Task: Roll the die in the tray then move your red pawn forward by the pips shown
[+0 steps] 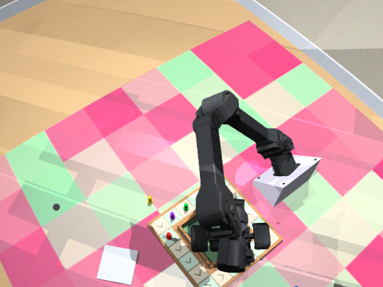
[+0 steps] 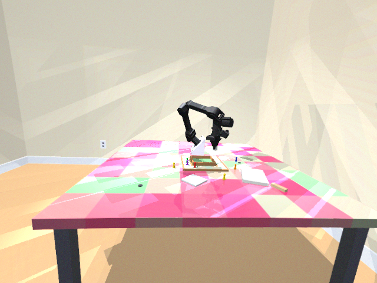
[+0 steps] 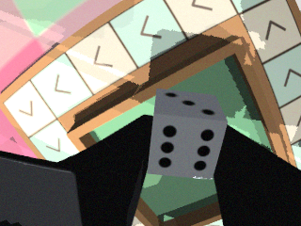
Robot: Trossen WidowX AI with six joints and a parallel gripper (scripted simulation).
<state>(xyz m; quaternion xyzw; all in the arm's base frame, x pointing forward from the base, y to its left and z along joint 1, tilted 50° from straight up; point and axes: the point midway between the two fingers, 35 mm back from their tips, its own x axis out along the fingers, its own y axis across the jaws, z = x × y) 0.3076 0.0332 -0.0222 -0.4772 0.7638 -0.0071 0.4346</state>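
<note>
The red pawn lies 150 mm to the right of my gripper tip, 90 mm below it and 70 mm ahead of it. Round my gripper tip: white die (right at my gripper tip); then green pawn (180 mm to the right, 90 mm below, 20 mm behind); then green tray (110 mm below, 70 mm to the right, 30 mm behind).
</note>
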